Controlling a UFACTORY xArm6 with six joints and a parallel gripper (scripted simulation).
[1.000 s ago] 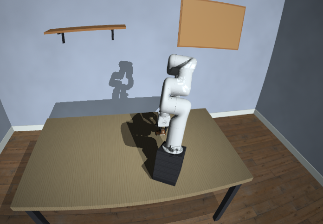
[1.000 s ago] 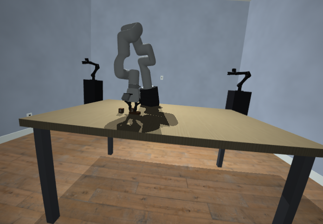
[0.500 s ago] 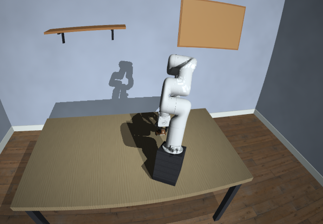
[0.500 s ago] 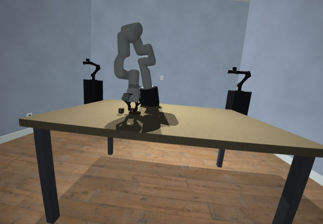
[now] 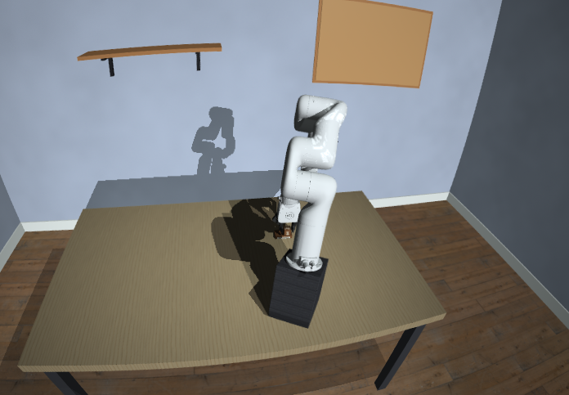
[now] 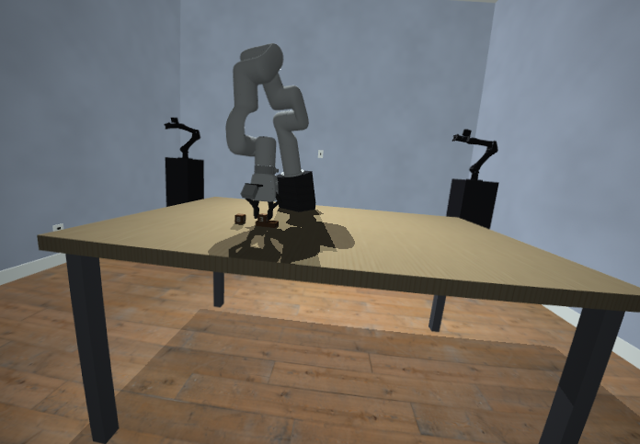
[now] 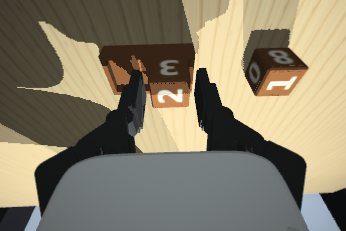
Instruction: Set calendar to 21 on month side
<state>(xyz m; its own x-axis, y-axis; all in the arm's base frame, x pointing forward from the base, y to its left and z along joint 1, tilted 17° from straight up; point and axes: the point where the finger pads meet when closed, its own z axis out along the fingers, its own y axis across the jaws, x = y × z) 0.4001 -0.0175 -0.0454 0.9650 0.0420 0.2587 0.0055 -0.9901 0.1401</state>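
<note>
The brown wooden tray is 30 mm below my hand and 20 mm to the left of it.
</note>
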